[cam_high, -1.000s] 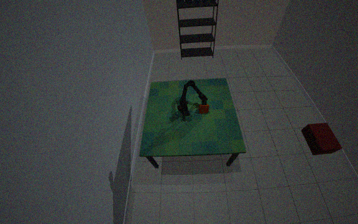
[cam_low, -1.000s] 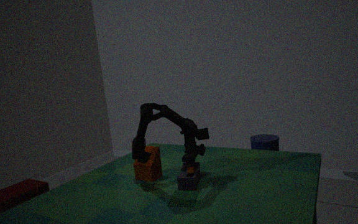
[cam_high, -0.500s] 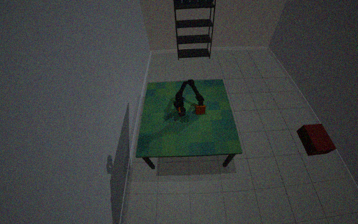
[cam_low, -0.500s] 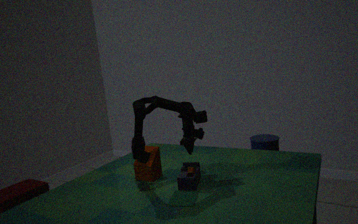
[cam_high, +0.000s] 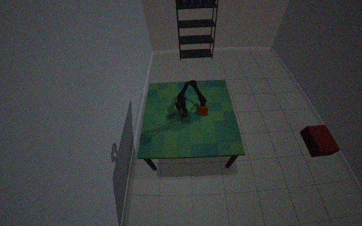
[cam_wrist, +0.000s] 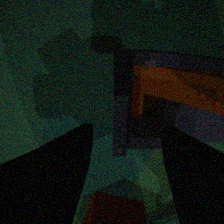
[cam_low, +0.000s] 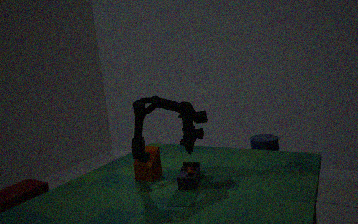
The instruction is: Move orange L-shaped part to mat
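My gripper tip is now 10 mm short of the orange L-shaped part, 40 mm to the left of it and 100 mm above it.
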